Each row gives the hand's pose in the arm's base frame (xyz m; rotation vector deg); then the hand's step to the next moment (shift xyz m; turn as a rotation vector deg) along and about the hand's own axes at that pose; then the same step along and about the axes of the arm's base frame.
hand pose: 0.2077 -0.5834 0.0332 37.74 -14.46 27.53
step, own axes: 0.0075 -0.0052 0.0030 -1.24 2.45 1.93
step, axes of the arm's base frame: 0.0089 -0.0029 0.0024 -2.44 0.02 2.30
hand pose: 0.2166 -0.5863 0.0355 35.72 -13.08 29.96
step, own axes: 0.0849 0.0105 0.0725 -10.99 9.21 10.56
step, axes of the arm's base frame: 0.0628 -0.0033 0.0928 -14.70 -4.43 9.02
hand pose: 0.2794 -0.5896 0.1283 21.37 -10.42 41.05
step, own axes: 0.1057 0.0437 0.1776 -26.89 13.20 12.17
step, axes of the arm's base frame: 0.0429 0.0244 0.2054 -29.22 -11.93 7.01
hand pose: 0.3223 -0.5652 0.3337 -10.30 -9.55 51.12
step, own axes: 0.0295 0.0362 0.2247 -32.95 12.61 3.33
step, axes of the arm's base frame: -0.0583 0.0647 0.2123 -30.58 -17.80 -1.87
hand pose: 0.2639 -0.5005 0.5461 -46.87 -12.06 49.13
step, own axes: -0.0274 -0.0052 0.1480 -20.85 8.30 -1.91
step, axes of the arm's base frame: -0.0850 0.0598 0.1090 -17.64 -13.37 -4.17
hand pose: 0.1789 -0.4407 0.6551 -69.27 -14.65 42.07
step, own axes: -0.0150 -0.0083 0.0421 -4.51 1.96 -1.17
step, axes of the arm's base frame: -0.0312 0.0209 0.0256 -3.46 -3.44 -1.32
